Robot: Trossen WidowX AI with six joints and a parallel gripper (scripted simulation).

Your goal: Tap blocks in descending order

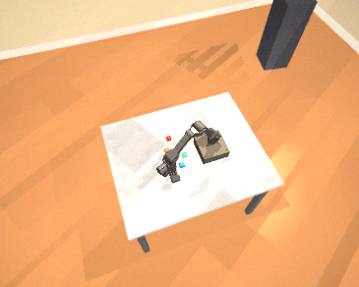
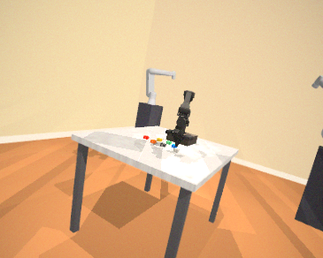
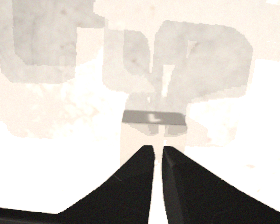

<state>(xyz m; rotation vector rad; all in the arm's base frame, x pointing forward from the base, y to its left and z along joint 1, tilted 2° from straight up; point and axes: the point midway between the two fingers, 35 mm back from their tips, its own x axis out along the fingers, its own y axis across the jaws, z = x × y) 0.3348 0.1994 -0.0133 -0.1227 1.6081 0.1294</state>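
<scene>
My gripper tip is 12 cm past the green block, 15 cm to the left of it and 2 cm above it. Also, from my gripper tip: blue block (8 cm behind, 7 cm to the right, 2 cm below); yellow block (10 cm behind, 23 cm to the right, 2 cm below); orange block (21 cm to the right, 2 cm below).
</scene>
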